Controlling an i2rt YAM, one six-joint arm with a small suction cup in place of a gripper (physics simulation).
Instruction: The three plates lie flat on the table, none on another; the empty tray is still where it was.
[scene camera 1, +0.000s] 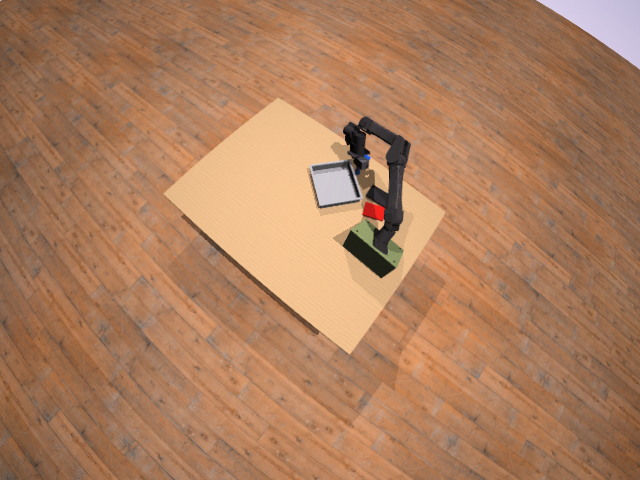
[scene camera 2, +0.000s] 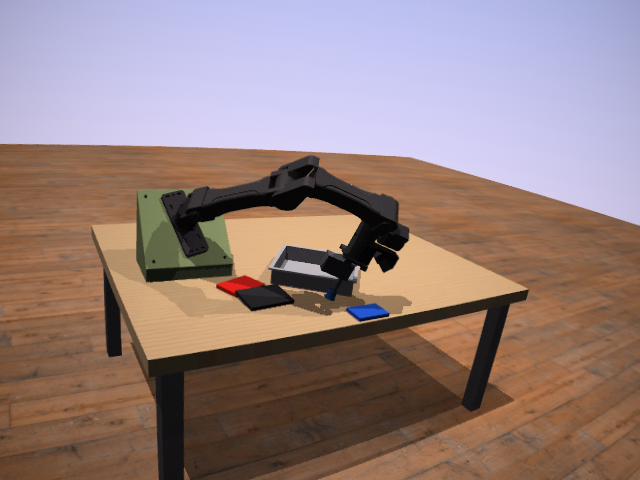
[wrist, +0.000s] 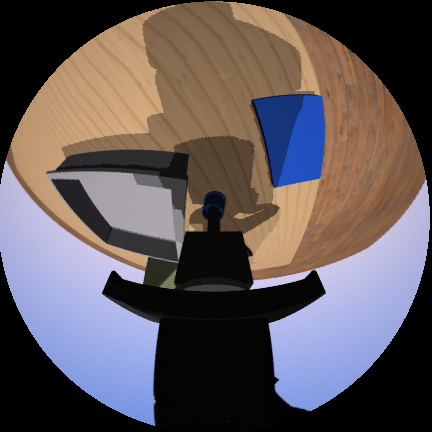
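Observation:
A blue plate lies flat near the table edge. A red plate and a black plate lie flat side by side near the arm's base; whether their edges touch I cannot tell. The arm hides part of both in scene camera 1. The grey tray stands upright and empty. My suction cup holds nothing and hangs above the table, between the tray and the blue plate.
The green wedge-shaped base carries the arm and stands on the wooden table close to the red plate. The arm arches over the red and black plates' side of the table. The blue plate is near the table's edge.

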